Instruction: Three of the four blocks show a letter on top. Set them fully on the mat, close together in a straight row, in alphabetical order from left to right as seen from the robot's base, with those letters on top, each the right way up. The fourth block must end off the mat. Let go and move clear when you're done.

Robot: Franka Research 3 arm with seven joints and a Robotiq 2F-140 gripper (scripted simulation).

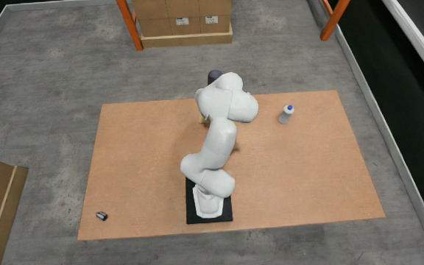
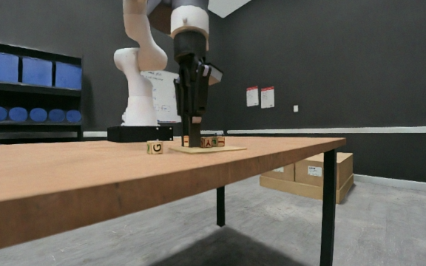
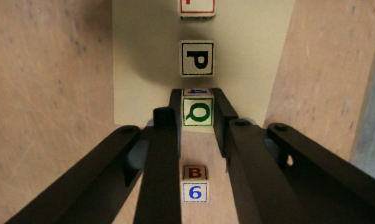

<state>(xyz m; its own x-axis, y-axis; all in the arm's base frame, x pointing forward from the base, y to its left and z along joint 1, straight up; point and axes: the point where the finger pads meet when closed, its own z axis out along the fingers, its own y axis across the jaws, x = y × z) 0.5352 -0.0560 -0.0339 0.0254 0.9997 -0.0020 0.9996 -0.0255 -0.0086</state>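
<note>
Right now the block is 20 mm below my hand. Also, from my hand: pale yellow mat: 40 mm to the left, 40 mm below; white bottle: 50 mm behind, 470 mm to the right, 40 mm above; black object: 660 mm behind, 690 mm to the left, 20 mm below.
</note>
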